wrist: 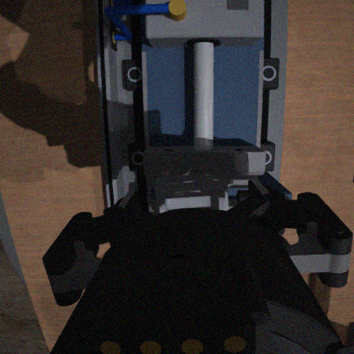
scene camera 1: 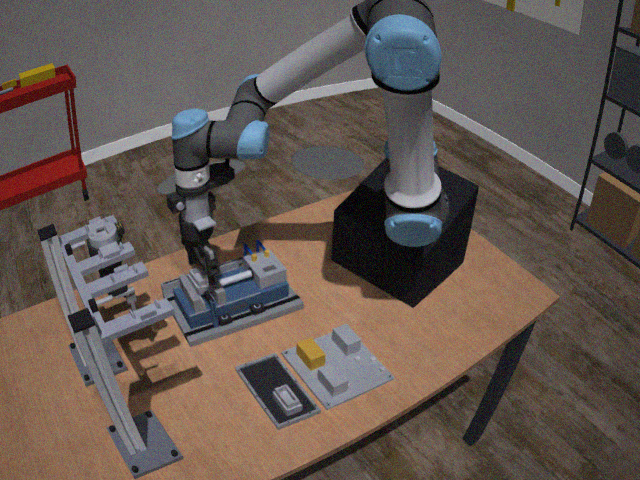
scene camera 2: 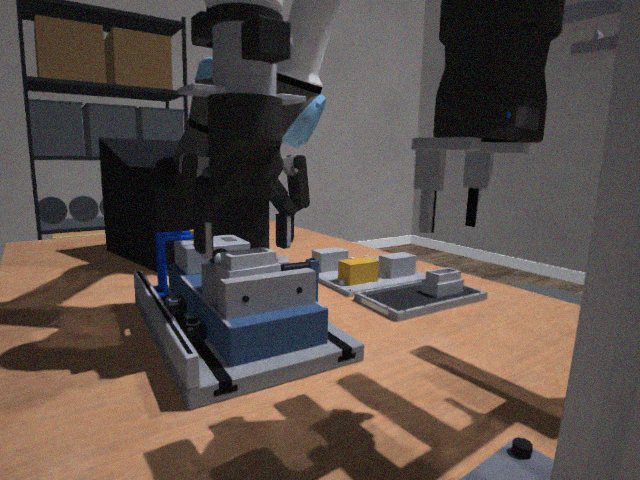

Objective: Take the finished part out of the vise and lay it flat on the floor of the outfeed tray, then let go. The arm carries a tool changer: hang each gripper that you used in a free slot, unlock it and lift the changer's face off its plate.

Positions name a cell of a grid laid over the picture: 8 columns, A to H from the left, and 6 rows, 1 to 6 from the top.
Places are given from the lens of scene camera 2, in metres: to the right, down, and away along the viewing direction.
yellow block (scene camera 2: E4): 0.06, 0.05, 0.69
adaptive gripper (scene camera 2: D2): -0.07, -0.12, 0.39
The marked spots on the yellow block and the adaptive gripper are 0.37 m apart.
